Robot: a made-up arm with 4 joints.
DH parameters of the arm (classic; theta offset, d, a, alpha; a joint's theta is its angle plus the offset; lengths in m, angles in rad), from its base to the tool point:
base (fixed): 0 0.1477 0 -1.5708
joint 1: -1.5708 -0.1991 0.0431 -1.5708
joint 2: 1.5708 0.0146 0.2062 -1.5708
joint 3: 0 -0.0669 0.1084 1.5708
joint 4: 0 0.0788 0.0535 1.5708
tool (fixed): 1.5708 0.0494 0 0
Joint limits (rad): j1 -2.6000..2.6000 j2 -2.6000..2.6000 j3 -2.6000..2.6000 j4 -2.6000..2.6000
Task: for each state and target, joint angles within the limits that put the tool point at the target. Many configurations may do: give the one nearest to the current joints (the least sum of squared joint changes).
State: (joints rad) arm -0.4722 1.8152 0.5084 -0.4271
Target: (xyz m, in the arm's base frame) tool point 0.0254 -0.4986 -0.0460
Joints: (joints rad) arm -0.2088 1.0334 0.7307 -0.4844
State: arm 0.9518 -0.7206 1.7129 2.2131
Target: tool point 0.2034 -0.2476 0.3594
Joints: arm 1.1952 -1.3822 2.0102 2.2358
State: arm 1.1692 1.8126 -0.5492 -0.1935
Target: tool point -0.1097 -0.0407 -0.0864
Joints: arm 1.0344 2.6000 -0.5507 -0.6488
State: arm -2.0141 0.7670 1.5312 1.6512
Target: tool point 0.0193 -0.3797 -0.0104
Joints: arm -1.5978 0.3696 2.1376 1.6200
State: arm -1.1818 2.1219 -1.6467 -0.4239
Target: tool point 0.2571 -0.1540 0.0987
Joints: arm -0.6417 2.3388 -1.0937 -0.3507
